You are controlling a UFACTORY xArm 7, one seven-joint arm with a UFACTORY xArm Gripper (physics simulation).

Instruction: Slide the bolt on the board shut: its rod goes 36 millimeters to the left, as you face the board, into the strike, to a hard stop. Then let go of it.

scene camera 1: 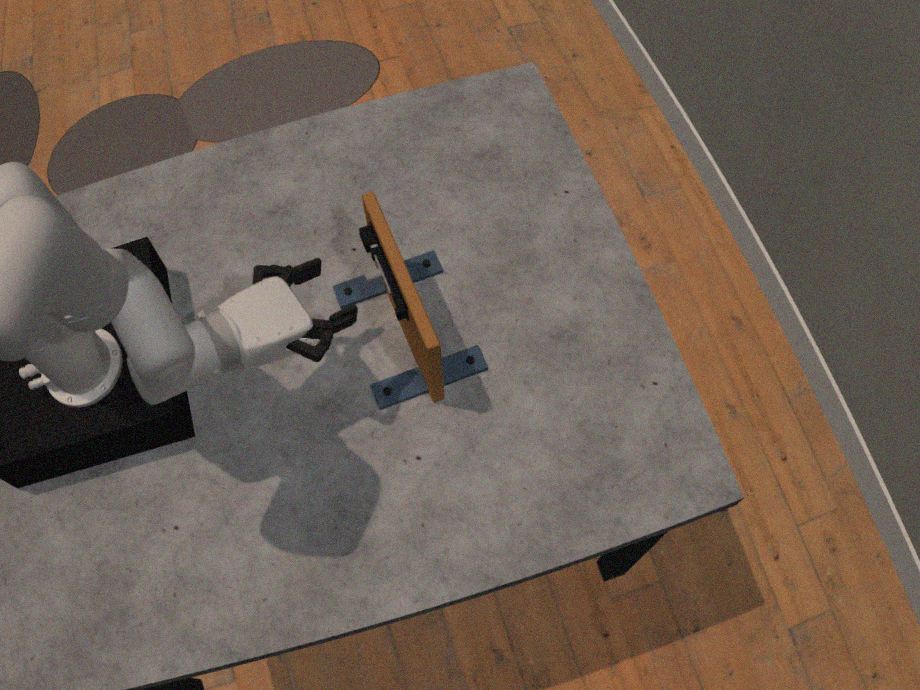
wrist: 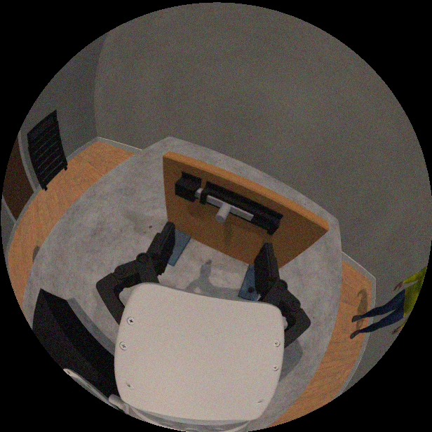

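Where they show: gripper, fingertip midpoint: (scene camera 1: 337, 288); arm's base at its link origin: (scene camera 1: 84, 367).
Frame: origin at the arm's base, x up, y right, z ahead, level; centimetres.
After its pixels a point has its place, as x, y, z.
Observation:
The orange board (scene camera 1: 425, 334) @(8.5, 17.6, 47.6) (wrist: 300, 236) stands upright, with a black bolt housing (scene camera 1: 399, 303) @(6.1, 10.9, 46.2) (wrist: 273, 223) on its face. In the wrist view the grey rod (wrist: 199, 193) spans the gap between the housing and the black strike block (scene camera 1: 367, 237) @(6.1, -0.6, 45.5) (wrist: 187, 189) at the left, and its end is inside or against that block; how deep is hidden. The grey handle (wrist: 223, 213) sticks out from the rod, near the housing's left part. My gripper (scene camera 1: 329, 291) @(6.8, 6.1, 39.2) (wrist: 217, 243) is open and empty, back from the board, with its fingers apart from the handle.
Blue feet (scene camera 1: 468, 360) @(-8.6, 15.6, 54.1) (wrist: 181, 246) hold the board on the grey table (scene camera 1: 564, 445) @(-9.7, 32.6, 62.1) (wrist: 95, 235). The arm's black base (scene camera 1: 111, 438) @(-2.1, 11.4, 1.4) (wrist: 65, 330) is behind the gripper. In the wrist view a black slatted object (wrist: 46, 150) and a person's legs (wrist: 382, 312) show beyond the table.

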